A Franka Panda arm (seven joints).
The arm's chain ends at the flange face. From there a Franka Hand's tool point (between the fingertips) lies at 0.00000 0.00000 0.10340 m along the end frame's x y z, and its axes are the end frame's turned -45 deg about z.
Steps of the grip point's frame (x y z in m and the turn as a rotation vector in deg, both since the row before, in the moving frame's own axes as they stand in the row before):
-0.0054, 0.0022, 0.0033, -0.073, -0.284, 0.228
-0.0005, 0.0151, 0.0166, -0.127, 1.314, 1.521
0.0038, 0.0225, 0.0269, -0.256, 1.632, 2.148
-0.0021, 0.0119, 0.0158, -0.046, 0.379, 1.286
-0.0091, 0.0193, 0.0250, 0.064, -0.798, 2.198
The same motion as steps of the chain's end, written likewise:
-0.0020, 0.0049, 0.0033, -0.252, -0.149, 0.228
0.0085, 0.0125, 0.0166, 0.839, 1.019, 1.521
0.0162, 0.0149, 0.0269, 0.973, 1.335, 2.148
0.0064, 0.0103, 0.0158, 0.235, 0.301, 1.286
0.0083, 0.0192, 0.0250, -0.519, -0.610, 2.198

